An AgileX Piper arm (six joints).
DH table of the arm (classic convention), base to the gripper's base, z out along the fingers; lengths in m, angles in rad. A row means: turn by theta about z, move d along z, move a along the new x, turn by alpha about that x. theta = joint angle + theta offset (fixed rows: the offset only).
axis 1: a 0  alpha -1.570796  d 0.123  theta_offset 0
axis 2: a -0.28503  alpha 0  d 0  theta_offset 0.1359
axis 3: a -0.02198  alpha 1.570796  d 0  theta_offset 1.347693
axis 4: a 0  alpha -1.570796  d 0.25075  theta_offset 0
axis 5: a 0  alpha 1.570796  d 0  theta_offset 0
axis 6: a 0  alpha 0  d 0.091  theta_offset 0
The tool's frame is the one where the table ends.
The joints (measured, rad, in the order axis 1, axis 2, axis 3, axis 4, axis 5, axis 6), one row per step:
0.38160 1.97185 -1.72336 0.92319 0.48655 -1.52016
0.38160 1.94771 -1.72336 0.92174 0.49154 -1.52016
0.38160 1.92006 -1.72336 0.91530 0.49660 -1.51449
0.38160 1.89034 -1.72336 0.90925 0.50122 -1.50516
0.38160 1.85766 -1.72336 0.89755 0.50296 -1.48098
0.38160 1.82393 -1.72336 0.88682 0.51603 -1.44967
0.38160 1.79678 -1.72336 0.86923 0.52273 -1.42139
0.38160 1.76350 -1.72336 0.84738 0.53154 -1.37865
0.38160 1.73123 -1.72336 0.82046 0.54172 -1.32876
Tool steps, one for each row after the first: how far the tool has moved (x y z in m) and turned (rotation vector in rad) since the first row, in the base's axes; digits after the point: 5 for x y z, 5 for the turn. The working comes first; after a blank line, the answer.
Tool pose at each row, in the base's axes (x y z in m, rotation vector in rad; the steps are taken from these numbers as rounded here):
0.42550 0.20731 0.31109 -1.19701 1.61609 0.21434
0.42082 0.20573 0.32217 -1.19371 1.59448 0.21001
0.41524 0.20366 0.33457 -1.18876 1.57257 0.20400
0.40895 0.20127 0.34777 -1.17962 1.55114 0.19971
0.40189 0.19822 0.36201 -1.16026 1.53508 0.19737
0.39344 0.19537 0.37593 -1.14382 1.52406 0.20877
0.38668 0.19256 0.38677 -1.13176 1.51570 0.20914
0.37804 0.18895 0.39972 -1.11158 1.51047 0.21513
0.36932 0.18518 0.41167 -1.09081 1.51045 0.22231

-0.00468 -0.00158 0.01108 0.00708 -0.01992 0.00415
-0.01026 -0.00365 0.02348 0.01436 -0.04118 0.00670
-0.01655 -0.00604 0.03668 0.02507 -0.06206 0.00735
-0.02361 -0.00909 0.05092 0.04162 -0.07966 0.00062
-0.03206 -0.01194 0.06484 0.06210 -0.08614 0.00002
-0.03882 -0.01475 0.07568 0.07290 -0.09487 -0.00398
-0.04746 -0.01836 0.08863 0.09096 -0.09983 -0.01160
-0.05618 -0.02213 0.10058 0.10830 -0.10005 -0.02106

